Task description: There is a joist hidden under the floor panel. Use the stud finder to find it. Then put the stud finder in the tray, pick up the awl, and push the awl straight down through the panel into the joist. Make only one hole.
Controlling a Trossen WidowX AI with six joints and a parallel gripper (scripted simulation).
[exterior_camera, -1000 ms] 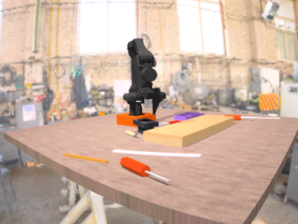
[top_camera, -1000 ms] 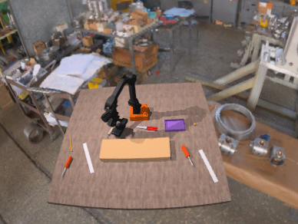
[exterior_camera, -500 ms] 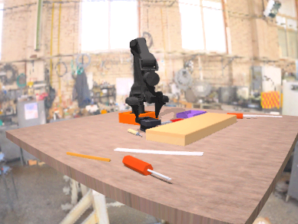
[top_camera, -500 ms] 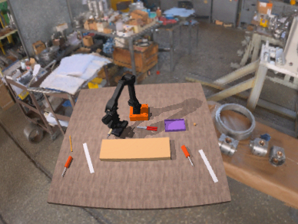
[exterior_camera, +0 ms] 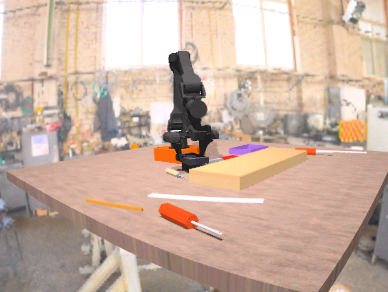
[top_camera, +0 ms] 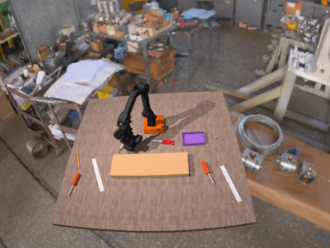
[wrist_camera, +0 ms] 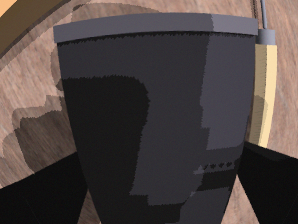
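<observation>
Now: gripper tip 30 mm above the black stud finder, 10 mm to the right of it and 10 mm past it. The rest, counted from my gripper tip: purple tray: 450 mm to the left, 60 mm behind, 20 mm below; awl: 90 mm to the right, 30 mm below, 20 mm ahead; yellow pencil: 420 mm to the right, 120 mm ahead, 40 mm below.
</observation>
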